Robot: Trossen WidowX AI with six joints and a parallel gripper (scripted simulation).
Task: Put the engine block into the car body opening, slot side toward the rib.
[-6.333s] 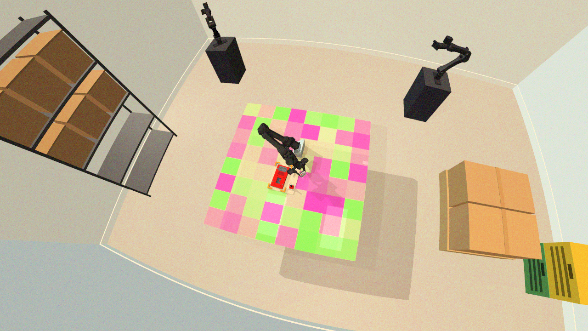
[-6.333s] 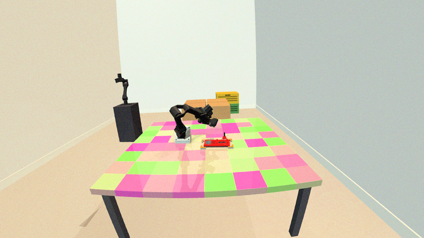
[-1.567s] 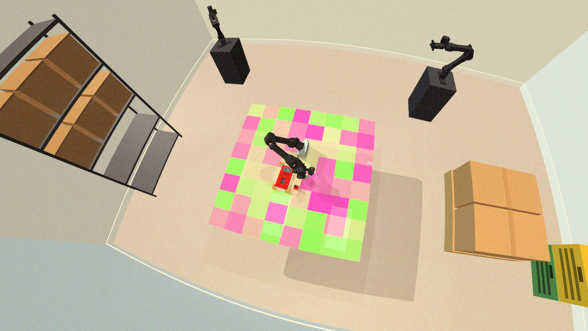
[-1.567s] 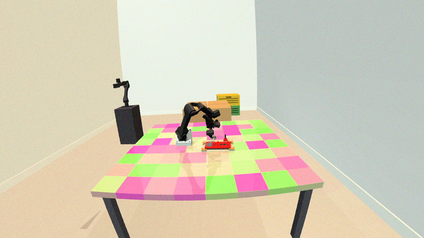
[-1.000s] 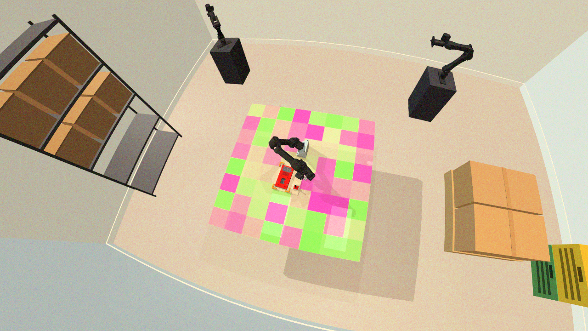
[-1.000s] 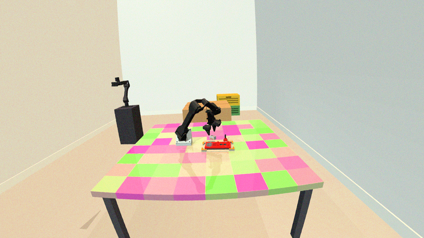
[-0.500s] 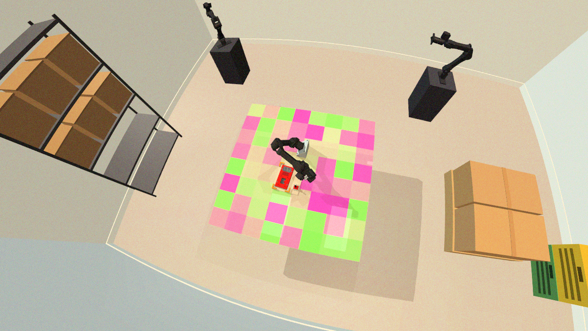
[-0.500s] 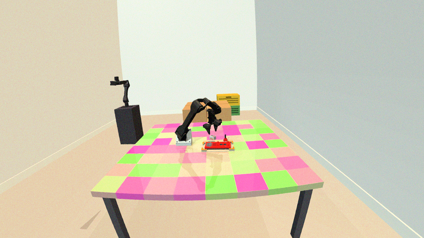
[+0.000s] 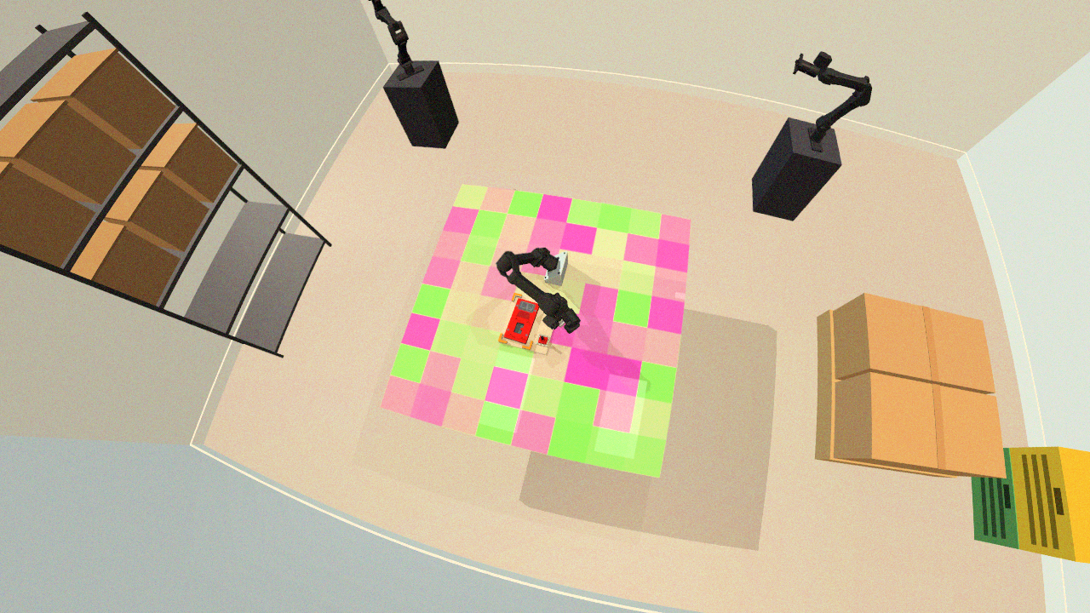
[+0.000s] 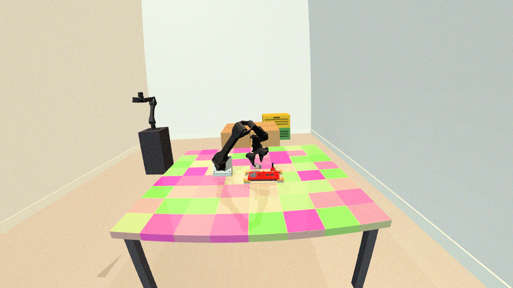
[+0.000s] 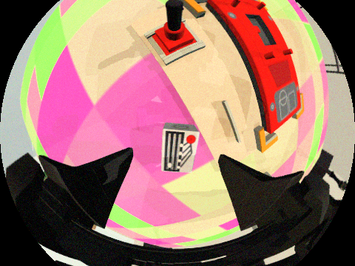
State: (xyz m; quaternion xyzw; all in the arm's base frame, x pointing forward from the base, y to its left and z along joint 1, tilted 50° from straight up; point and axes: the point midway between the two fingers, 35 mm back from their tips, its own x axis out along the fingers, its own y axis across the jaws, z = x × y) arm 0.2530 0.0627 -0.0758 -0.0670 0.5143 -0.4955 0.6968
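My gripper tip is 20 mm above the engine block.
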